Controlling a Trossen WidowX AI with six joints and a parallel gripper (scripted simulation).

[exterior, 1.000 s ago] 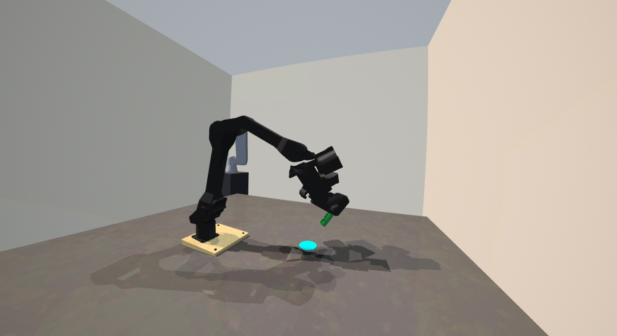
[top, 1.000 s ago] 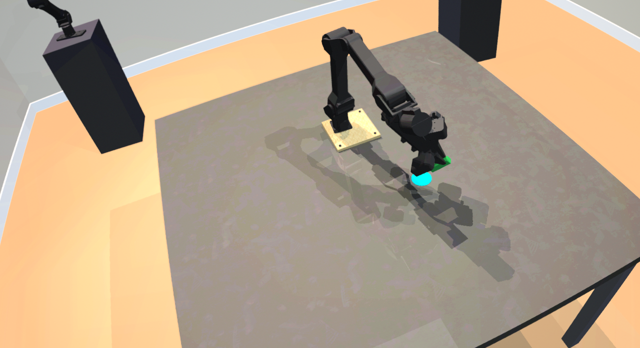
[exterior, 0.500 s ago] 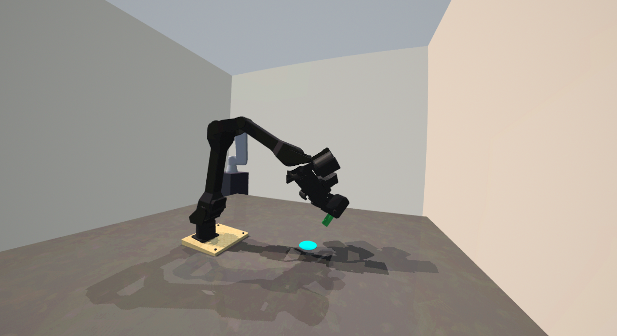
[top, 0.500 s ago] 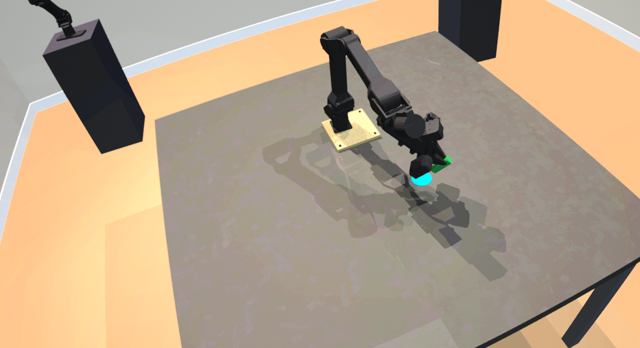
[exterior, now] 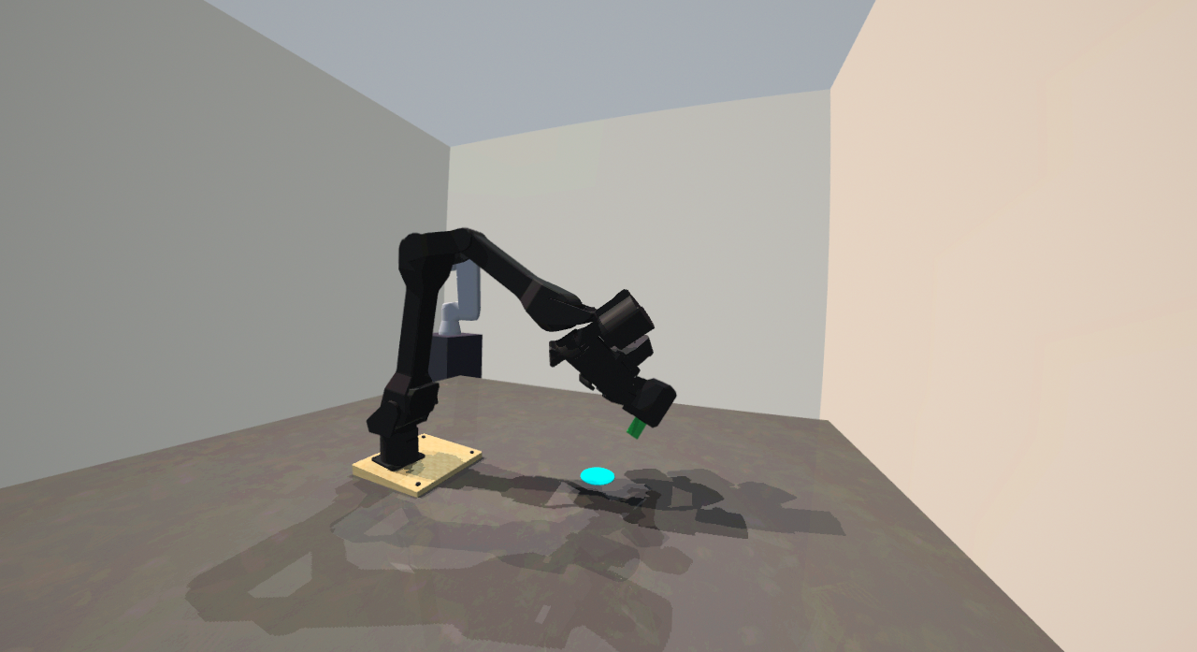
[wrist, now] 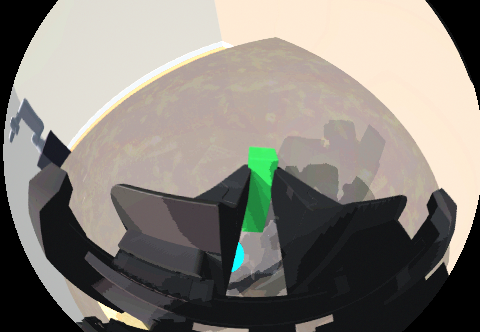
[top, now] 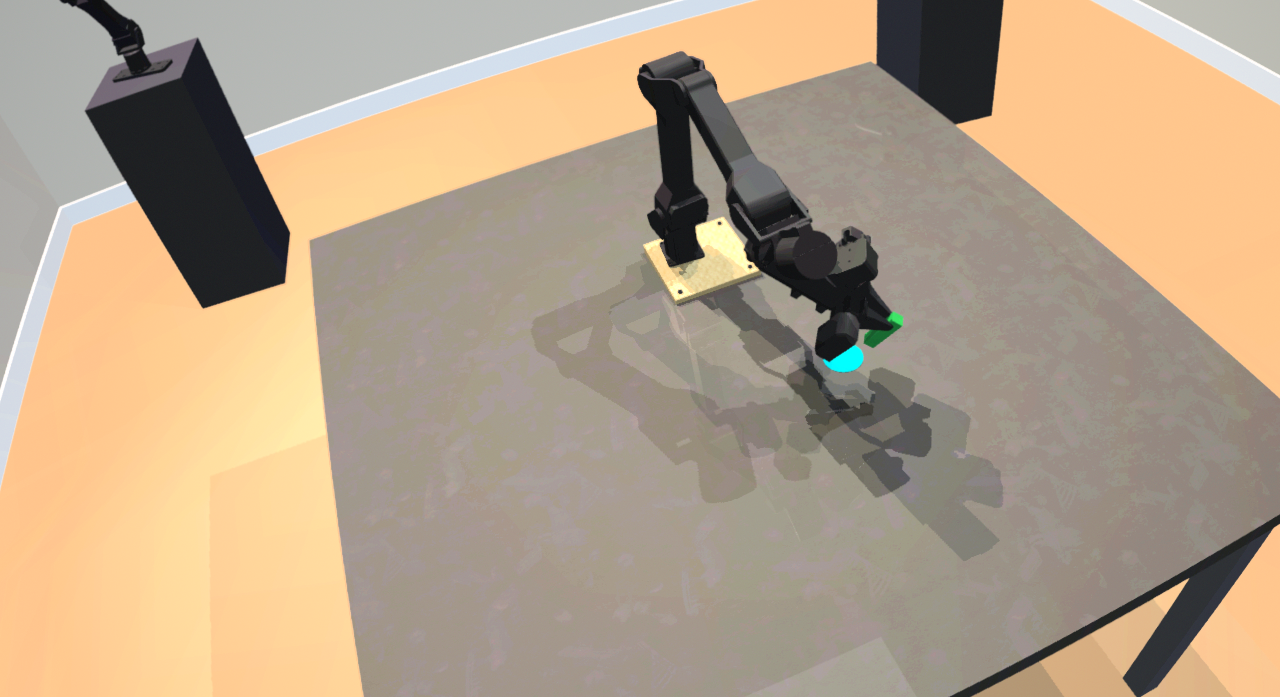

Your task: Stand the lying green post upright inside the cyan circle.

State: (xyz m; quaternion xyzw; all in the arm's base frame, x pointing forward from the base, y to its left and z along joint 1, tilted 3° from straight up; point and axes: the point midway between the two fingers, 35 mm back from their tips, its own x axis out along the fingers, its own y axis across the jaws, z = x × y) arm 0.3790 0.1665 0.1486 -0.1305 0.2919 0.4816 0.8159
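Now: the cyan circle 12 cm below my gripper tip, 8 cm behind it and 4 cm to the right of it. From my gripper tip the other things lie so: green post 2 cm below, 1 cm to the right, 1 cm behind.
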